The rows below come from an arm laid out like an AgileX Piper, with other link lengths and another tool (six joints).
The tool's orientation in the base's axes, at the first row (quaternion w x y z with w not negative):
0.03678 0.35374 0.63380 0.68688
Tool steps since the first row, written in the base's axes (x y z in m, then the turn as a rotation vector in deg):
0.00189 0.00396 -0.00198 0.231 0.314 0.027
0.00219 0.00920 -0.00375 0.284 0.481 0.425
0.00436 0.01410 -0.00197 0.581 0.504 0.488
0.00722 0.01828 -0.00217 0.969 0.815 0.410
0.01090 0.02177 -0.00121 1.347 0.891 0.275
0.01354 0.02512 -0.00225 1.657 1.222 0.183
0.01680 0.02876 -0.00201 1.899 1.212 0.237
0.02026 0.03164 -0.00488 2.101 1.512 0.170
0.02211 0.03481 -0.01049 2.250 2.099 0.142
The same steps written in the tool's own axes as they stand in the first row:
-0.00031 -0.00179 0.00446 -0.004 0.055 0.387
0.00131 -0.00428 0.00914 0.215 0.401 0.535
0.00291 -0.00277 0.01434 0.032 0.571 0.709
0.00277 -0.00262 0.01940 -0.137 0.595 1.182
0.00219 -0.00097 0.02426 -0.441 0.610 1.455
0.00143 -0.00150 0.02855 -0.548 0.586 1.905
0.00092 -0.00069 0.03335 -0.710 0.733 2.022
-0.00149 -0.00245 0.03778 -0.740 0.695 2.387
-0.00376 -0.00736 0.04174 -0.571 0.616 2.964

